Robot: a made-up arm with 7 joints.
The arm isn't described. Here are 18 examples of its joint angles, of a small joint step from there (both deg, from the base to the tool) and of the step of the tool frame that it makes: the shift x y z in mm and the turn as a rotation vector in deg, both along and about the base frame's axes.
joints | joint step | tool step
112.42 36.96 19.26 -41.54 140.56 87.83 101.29 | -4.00 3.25 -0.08 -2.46 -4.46 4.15 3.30 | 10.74 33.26 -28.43 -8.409 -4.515 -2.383
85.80 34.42 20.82 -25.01 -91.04 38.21 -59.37 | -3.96 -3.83 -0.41 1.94 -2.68 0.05 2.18 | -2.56 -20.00 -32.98 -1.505 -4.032 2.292
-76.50 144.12 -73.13 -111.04 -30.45 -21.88 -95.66 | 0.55 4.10 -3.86 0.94 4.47 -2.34 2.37 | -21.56 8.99 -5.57 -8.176 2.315 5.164
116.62 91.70 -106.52 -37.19 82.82 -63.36 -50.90 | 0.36 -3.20 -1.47 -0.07 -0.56 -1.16 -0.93 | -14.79 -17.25 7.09 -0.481 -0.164 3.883
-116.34 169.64 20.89 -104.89 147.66 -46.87 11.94 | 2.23 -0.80 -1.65 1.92 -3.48 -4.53 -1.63 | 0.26 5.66 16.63 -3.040 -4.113 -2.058
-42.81 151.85 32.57 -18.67 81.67 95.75 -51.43 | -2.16 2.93 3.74 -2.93 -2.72 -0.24 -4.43 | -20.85 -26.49 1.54 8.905 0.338 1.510
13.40 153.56 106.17 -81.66 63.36 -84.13 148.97 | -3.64 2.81 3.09 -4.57 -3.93 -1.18 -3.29 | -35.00 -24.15 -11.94 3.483 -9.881 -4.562
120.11 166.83 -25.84 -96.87 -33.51 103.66 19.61 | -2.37 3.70 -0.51 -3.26 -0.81 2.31 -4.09 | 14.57 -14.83 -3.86 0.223 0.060 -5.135
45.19 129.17 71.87 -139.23 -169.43 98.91 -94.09 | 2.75 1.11 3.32 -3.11 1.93 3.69 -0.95 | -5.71 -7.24 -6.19 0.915 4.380 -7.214
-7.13 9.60 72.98 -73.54 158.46 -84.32 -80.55 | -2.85 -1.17 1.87 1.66 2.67 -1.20 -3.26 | 12.18 -7.30 -5.30 -5.769 -4.221 -2.014
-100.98 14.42 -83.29 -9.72 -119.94 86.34 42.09 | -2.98 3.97 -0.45 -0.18 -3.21 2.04 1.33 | -0.69 20.18 31.80 2.793 -5.543 0.581
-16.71 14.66 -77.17 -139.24 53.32 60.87 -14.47 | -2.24 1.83 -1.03 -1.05 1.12 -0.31 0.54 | 2.35 5.97 1.03 1.244 -0.696 -1.866
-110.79 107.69 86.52 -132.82 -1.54 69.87 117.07 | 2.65 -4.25 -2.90 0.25 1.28 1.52 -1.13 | 7.82 4.89 22.96 2.137 8.441 -2.926
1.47 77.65 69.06 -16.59 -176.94 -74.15 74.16 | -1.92 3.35 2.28 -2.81 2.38 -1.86 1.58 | 6.56 1.08 35.54 4.320 -7.030 0.443
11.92 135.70 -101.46 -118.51 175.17 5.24 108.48 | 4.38 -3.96 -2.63 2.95 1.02 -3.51 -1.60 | -19.09 4.51 -6.94 1.986 6.990 1.140
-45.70 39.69 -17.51 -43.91 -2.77 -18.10 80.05 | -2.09 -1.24 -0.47 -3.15 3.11 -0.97 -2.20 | 9.15 -20.02 14.72 -1.465 -4.802 -4.287
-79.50 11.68 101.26 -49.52 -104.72 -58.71 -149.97 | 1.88 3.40 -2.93 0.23 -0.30 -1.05 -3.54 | -7.27 25.10 4.36 6.750 0.405 4.915
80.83 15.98 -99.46 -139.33 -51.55 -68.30 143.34 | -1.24 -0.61 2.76 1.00 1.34 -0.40 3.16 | 1.04 -0.93 -11.30 -0.100 -0.754 -2.874
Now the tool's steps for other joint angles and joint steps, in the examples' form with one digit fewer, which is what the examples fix.
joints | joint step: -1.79 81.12 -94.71 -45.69 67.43 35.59 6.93 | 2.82 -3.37 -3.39 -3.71 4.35 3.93 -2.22
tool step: -25.5 -21.6 -27.1 -6.44 8.22 5.07
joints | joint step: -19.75 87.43 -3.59 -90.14 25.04 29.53 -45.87 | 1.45 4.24 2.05 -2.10 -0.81 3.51 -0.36
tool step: -9.2 -3.1 21.7 4.79 0.34 3.07
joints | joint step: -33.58 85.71 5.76 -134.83 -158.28 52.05 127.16 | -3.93 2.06 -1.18 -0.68 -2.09 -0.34 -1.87
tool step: -6.4 -5.6 11.7 2.18 -6.30 0.75
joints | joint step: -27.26 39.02 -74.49 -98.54 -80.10 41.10 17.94 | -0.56 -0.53 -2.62 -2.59 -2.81 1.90 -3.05
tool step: -9.4 -8.4 1.8 1.09 -4.15 -2.93
